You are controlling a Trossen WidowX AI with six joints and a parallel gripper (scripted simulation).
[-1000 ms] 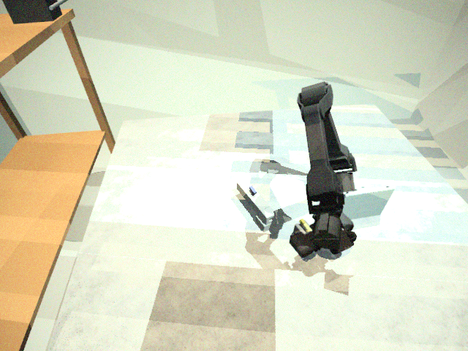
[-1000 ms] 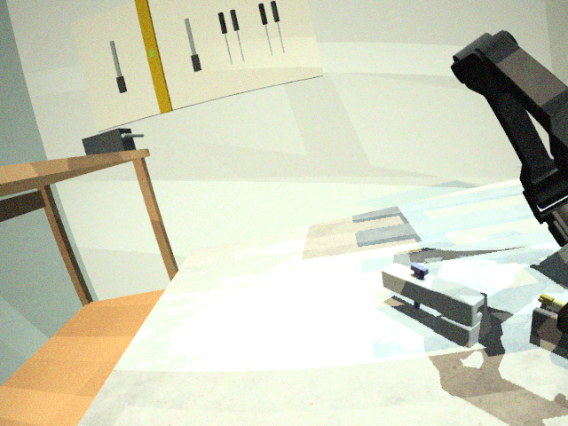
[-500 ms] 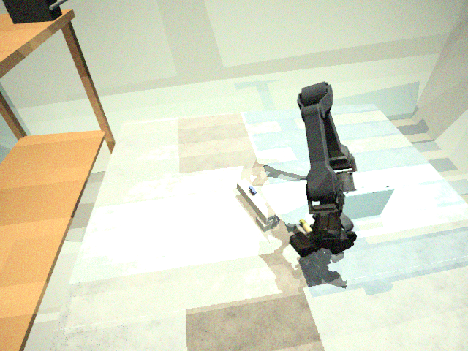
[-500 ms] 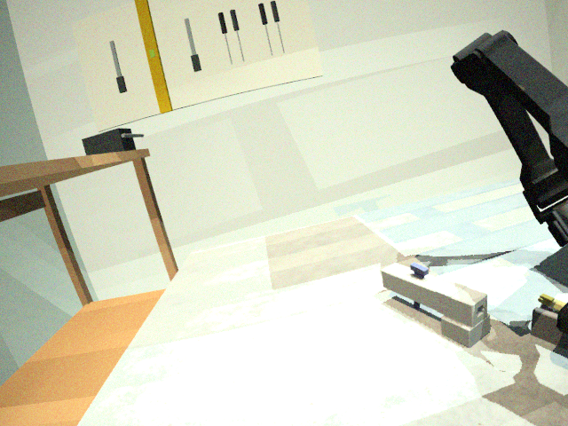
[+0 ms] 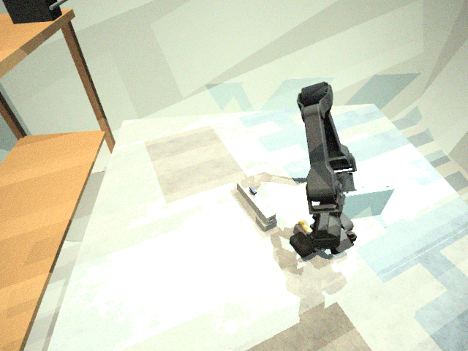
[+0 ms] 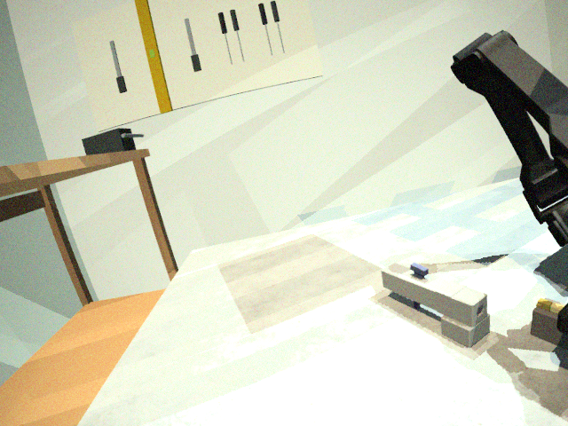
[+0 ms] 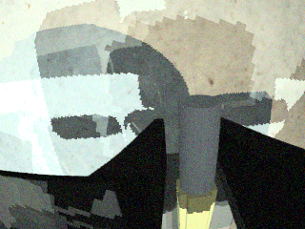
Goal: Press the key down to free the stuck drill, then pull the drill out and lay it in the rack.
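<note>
My gripper tip is now 40 mm below the drill, 30 mm to the left of it and 20 mm short of it. Round my gripper tip: fixture block (170 mm ahead, 160 mm to the right, 30 mm above); blue key (180 mm to the right, 180 mm ahead, 50 mm above); rack (50 mm to the right, 30 mm ahead, 10 mm above).
</note>
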